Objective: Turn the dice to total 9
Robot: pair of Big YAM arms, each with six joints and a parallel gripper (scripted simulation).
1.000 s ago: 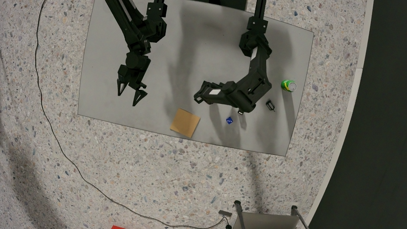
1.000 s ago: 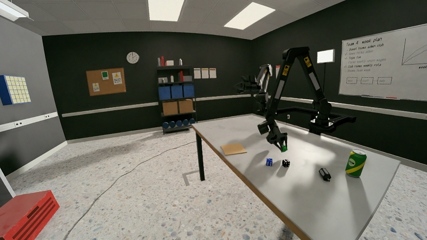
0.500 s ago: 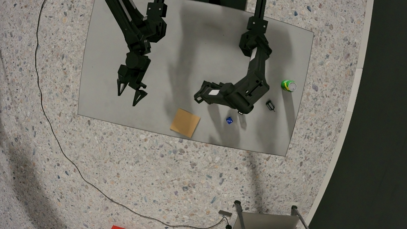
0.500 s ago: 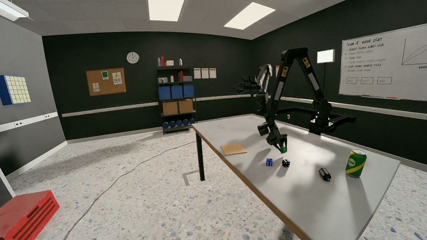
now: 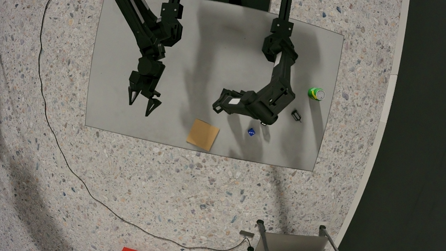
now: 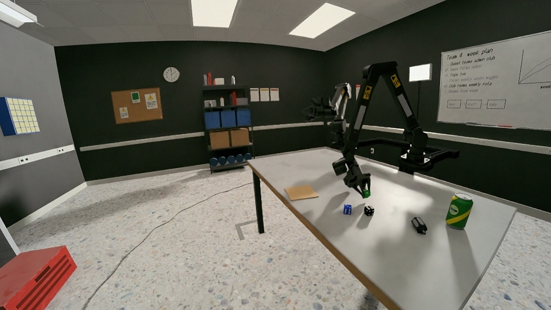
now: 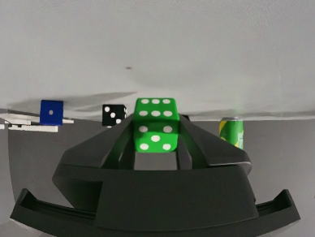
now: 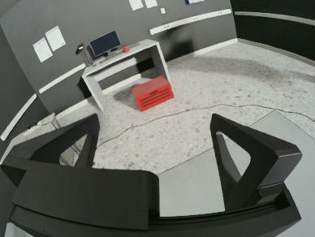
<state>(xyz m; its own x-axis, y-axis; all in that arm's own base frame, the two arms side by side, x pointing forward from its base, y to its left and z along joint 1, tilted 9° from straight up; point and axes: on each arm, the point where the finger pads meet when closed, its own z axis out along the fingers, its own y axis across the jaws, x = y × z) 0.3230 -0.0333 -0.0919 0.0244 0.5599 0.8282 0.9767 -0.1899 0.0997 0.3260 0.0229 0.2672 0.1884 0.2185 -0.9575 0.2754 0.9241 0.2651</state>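
Now: the black die 8 cm to the left of my left hand, 8 cm ahead of it and 2 cm below it. Round my left hand: blue die (15 cm ahead, 2 cm to the left, 2 cm below); then brown square mat (24 cm to the right, 21 cm ahead, 3 cm below); then green die (right at my left hand).
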